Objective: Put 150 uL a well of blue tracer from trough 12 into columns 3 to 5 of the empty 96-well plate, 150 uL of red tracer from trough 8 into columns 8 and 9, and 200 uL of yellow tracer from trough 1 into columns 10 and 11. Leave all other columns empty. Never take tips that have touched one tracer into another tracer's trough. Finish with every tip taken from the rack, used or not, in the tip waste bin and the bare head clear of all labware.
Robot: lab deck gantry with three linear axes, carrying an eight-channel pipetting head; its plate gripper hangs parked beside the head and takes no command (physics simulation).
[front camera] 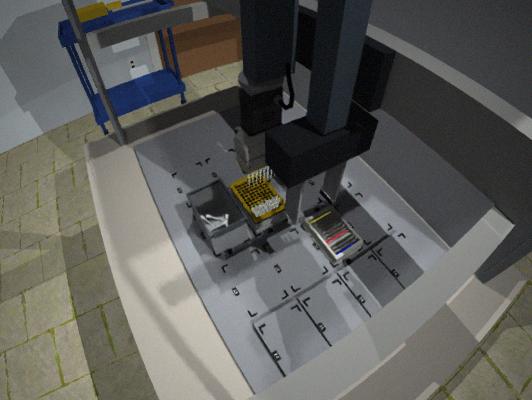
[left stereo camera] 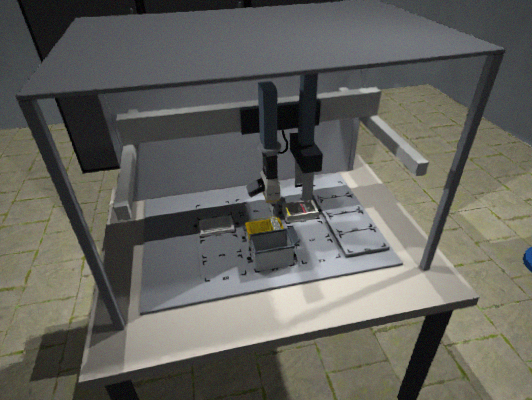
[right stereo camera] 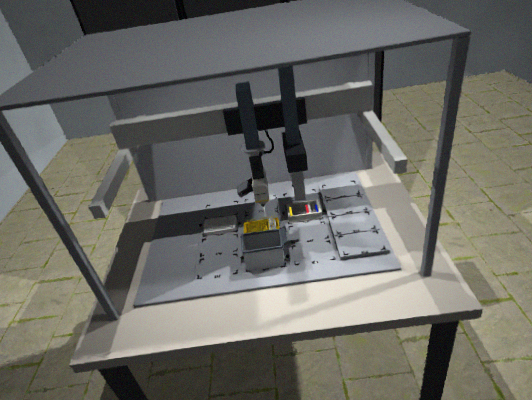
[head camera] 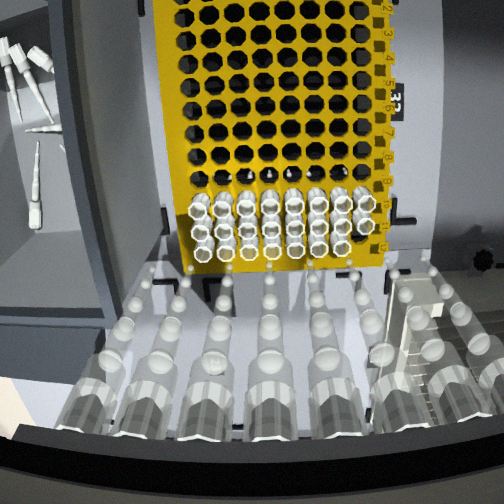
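Observation:
The pipetting head [front camera: 250, 150] [left stereo camera: 271, 190] [right stereo camera: 260, 190] carries eight clear tips [front camera: 260, 175] [head camera: 270, 325], with no colour visible in them. In the front view they overlap the far edge of the yellow tip rack [front camera: 255, 195] [head camera: 170, 125] [left stereo camera: 257, 227] [right stereo camera: 255, 226]. The rack holds tips in columns 10 to 12, with one end hole of column 12 empty. The waste bin [front camera: 230, 241] [left stereo camera: 274, 257] [right stereo camera: 264, 257] holds loose tips [head camera: 35, 190]. The trough block [left stereo camera: 300, 217] [right stereo camera: 306, 217] shows yellow, red and blue. The 96-well plate [left stereo camera: 216, 226] [right stereo camera: 220, 225] has unreadable wells. My parked plate gripper [front camera: 312, 206] is open and empty.
The bin stands close beside the rack. The trough block stands on the rack's other side, near the parked gripper's paddles. A raised slotted platform [left stereo camera: 367, 246] [right stereo camera: 367, 251] lies at the deck's right. Frame posts [left stereo camera: 450, 175] [right stereo camera: 440, 175] stand at the bench corners.

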